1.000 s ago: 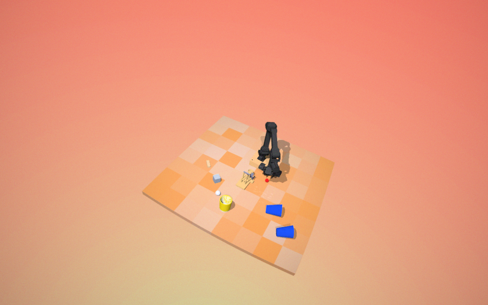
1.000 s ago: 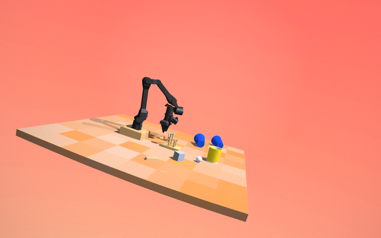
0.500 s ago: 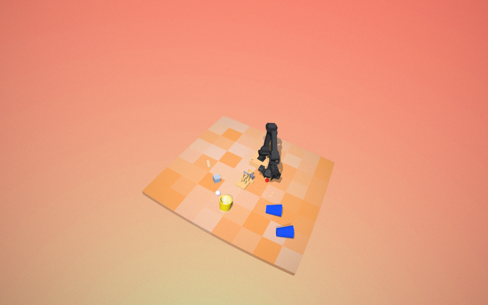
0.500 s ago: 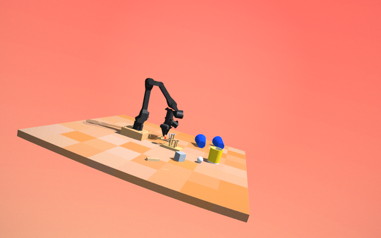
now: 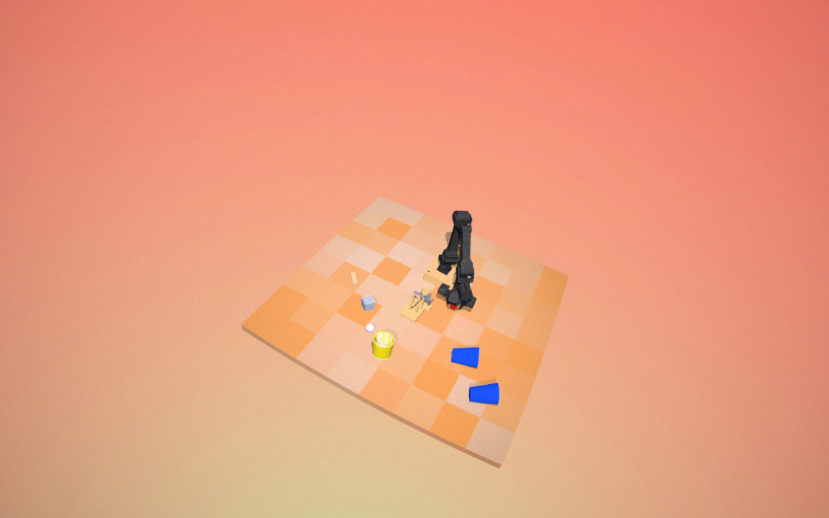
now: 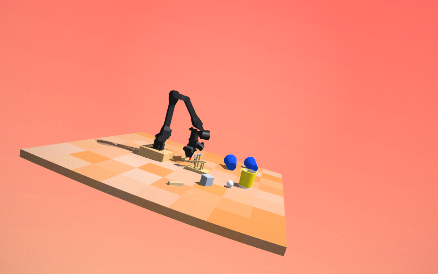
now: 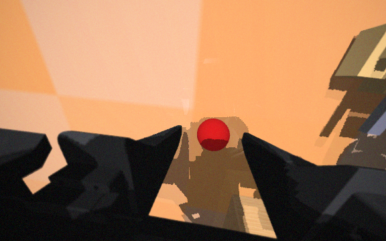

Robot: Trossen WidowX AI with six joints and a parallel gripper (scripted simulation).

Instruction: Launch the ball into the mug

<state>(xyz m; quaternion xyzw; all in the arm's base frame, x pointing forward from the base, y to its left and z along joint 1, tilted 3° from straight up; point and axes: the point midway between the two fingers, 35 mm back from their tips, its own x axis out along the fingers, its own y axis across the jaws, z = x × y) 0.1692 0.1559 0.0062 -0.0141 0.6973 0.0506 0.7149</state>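
The wooden catapult is 13 cm to the right of my gripper tip, 9 cm ahead of it and 4 cm above it. Also, from my gripper tip: red ball (right at my gripper tip); then grey cube (34 cm to the right, 26 cm ahead, 1 cm above); then catapult frame (15 cm to the right, 11 cm ahead, 7 cm above).
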